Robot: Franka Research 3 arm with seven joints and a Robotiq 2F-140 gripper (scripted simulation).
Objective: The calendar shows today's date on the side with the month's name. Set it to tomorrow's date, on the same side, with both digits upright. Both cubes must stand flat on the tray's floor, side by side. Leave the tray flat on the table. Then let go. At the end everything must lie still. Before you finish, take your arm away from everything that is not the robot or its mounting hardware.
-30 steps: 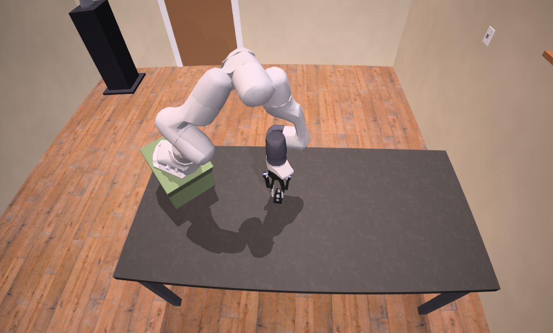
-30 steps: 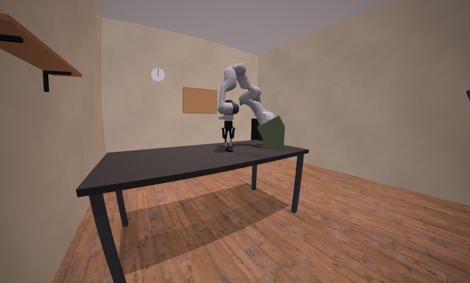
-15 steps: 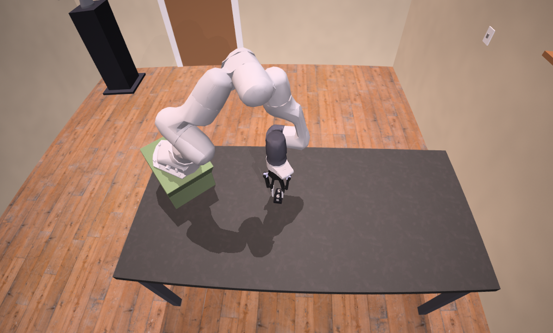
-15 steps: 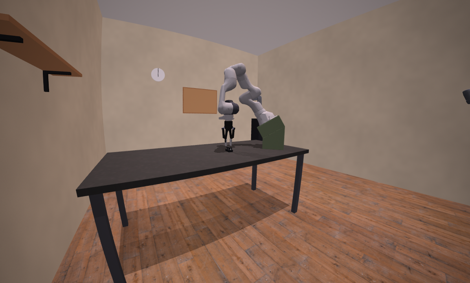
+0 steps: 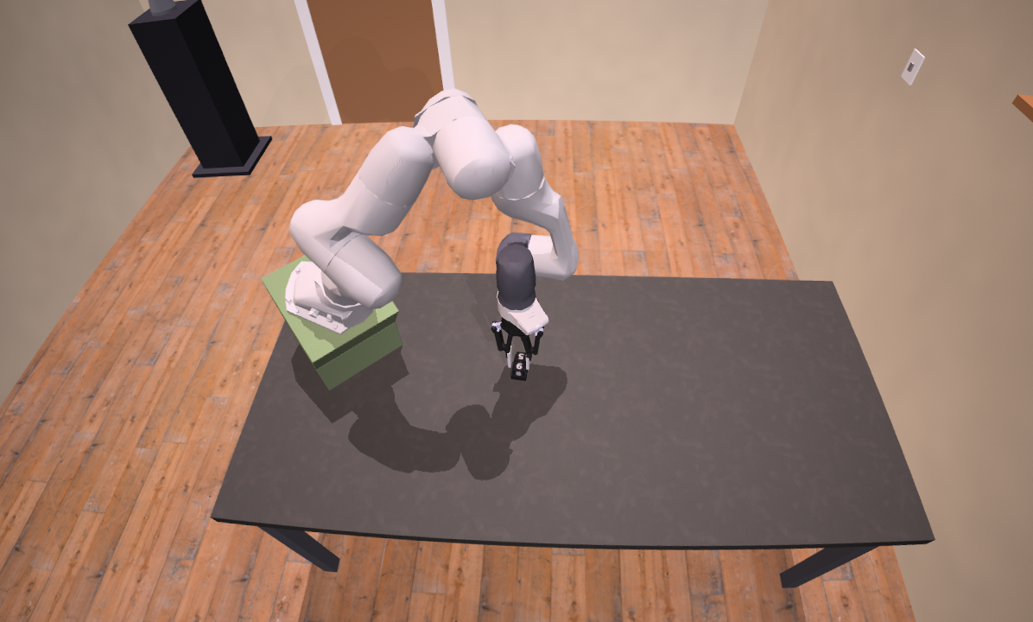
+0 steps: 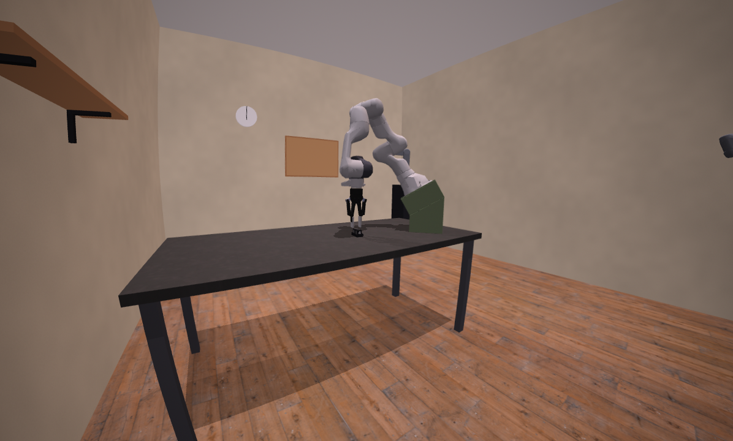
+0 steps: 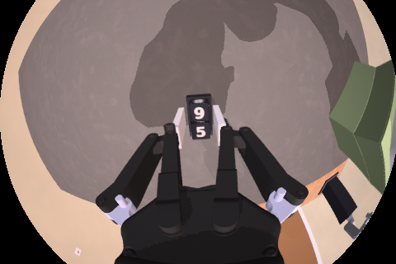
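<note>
Right now the dark date cube is 60 mm below my hand. Round my hand: black tray (70 mm below, 20 mm to the left).
</note>
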